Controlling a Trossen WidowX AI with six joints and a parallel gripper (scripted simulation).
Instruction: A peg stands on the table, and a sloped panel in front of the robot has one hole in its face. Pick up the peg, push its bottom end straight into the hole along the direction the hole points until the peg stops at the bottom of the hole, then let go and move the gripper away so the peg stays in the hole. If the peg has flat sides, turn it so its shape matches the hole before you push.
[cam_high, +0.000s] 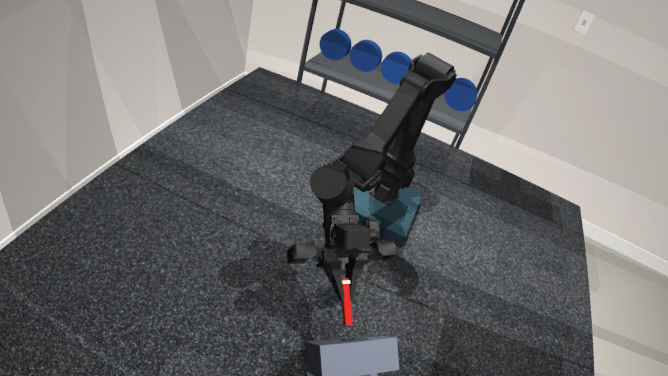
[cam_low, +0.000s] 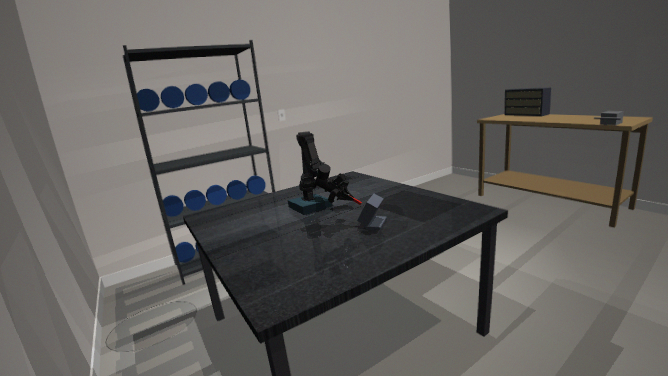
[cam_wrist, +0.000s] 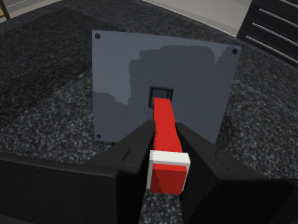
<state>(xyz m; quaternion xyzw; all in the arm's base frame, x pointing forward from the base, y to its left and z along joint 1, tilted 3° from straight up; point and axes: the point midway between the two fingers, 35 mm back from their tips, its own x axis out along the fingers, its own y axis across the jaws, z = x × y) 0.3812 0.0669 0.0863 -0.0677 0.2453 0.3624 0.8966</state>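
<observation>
Right now my gripper tip is 6 cm short of the grey sloped panel, 5 cm to the right of it and 5 cm above it. Also, from my gripper tip: red peg 1 cm to the right, 1 cm behind, 1 cm above.
</observation>
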